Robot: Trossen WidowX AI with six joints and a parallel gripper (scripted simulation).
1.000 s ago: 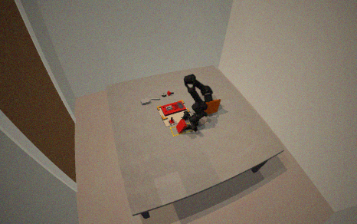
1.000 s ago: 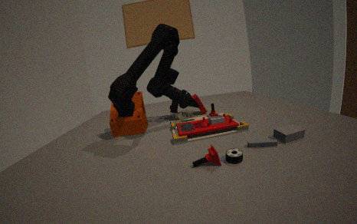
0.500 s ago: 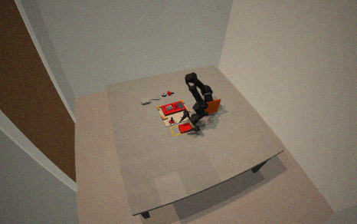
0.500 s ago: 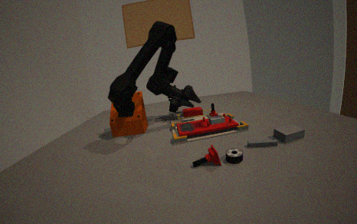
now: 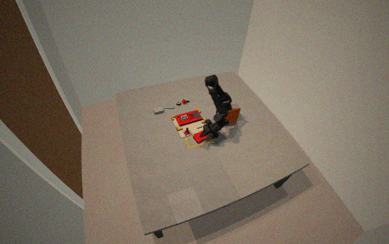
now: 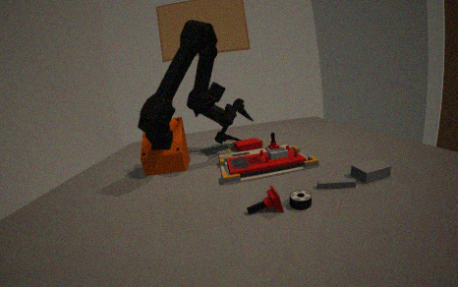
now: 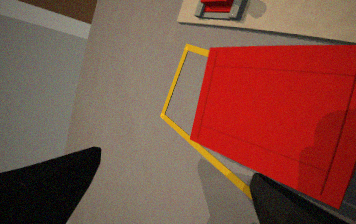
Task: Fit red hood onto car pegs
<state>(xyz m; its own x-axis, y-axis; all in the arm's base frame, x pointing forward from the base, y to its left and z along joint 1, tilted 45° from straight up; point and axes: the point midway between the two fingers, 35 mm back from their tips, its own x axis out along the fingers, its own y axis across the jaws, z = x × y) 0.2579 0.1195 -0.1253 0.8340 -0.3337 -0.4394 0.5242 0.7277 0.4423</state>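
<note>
Now: gripper tip 5 cm to the left of the red hood, 4 cm above it and 1 cm past it. The rest, counted from my gripper tip: black wheel 46 cm to the right, 5 cm below, 5 cm ahead; grey engine block 25 cm to the right, 5 cm ahead, 3 cm below; jig 22 cm to the right, 4 cm below, 3 cm ahead.
</note>
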